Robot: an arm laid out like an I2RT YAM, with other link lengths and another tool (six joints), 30 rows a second.
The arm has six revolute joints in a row. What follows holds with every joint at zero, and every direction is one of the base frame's.
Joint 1 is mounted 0.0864 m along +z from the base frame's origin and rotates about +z.
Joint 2 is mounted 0.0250 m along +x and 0.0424 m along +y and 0.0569 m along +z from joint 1 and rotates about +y.
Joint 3 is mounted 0.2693 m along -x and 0.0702 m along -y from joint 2 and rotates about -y.
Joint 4 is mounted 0.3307 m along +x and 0.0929 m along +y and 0.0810 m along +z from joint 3 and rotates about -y.
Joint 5 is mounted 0.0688 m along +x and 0.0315 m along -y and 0.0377 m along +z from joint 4 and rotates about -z.
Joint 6 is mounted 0.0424 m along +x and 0.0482 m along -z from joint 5 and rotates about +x.
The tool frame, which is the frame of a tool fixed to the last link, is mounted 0.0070 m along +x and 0.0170 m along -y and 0.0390 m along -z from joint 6; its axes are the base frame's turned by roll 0.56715, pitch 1.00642 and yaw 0.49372 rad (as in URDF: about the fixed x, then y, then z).
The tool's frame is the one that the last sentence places.
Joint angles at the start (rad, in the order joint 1, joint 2, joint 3, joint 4, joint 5, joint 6):
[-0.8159, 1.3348, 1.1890, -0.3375, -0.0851, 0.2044]
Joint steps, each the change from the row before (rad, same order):
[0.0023, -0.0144, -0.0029, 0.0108, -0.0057, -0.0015]
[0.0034, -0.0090, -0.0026, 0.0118, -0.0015, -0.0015]
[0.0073, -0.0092, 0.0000, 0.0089, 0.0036, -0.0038]
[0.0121, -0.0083, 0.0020, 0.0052, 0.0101, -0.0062]
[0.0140, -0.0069, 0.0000, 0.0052, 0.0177, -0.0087]
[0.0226, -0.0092, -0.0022, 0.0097, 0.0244, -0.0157]
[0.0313, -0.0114, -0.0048, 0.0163, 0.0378, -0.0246]
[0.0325, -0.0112, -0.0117, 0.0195, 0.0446, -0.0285]
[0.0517, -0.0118, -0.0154, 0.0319, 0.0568, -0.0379]
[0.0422, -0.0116, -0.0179, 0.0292, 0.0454, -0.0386]
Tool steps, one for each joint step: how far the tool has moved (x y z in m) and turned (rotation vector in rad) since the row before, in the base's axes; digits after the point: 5 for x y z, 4 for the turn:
[-0.00054, 0.00217, 0.00479, -0.0155, -0.0163, 0.0081]
[0.00035, 0.00153, 0.00309, -0.0138, -0.0121, 0.0054]
[0.00092, 0.00254, 0.00405, -0.0167, -0.0092, 0.0056]
[0.00170, 0.00371, 0.00430, -0.0183, -0.0042, 0.0054]
[0.00186, 0.00383, 0.00300, -0.0195, 0.0015, 0.0011]
[0.00327, 0.00604, 0.00336, -0.0292, 0.0039, 0.0060]
[0.00434, 0.00798, 0.00380, -0.0427, 0.0074, 0.0049]
[0.00394, 0.00815, 0.00121, -0.0438, 0.0133, 0.0003]
[0.00753, 0.01306, 0.00128, -0.0582, 0.0132, 0.0099]
[0.00510, 0.01101, -0.00007, -0.0512, 0.0142, 0.0101]

